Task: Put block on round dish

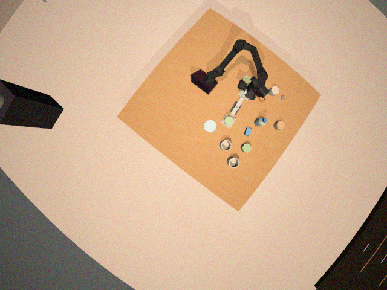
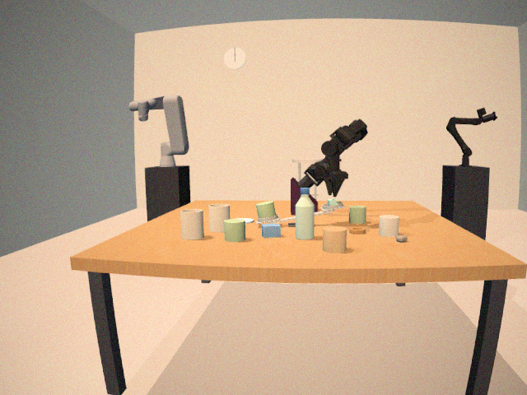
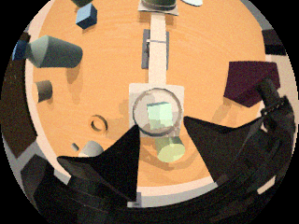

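The pale green block is 3 cm below my gripper tip. The rest, counted from my gripper tip: bottle 23 cm ahead, 10 cm to the right; then grey piece 28 cm ahead, 22 cm to the left, 11 cm below; then blue block 22 cm to the right, 20 cm ahead, 10 cm below.
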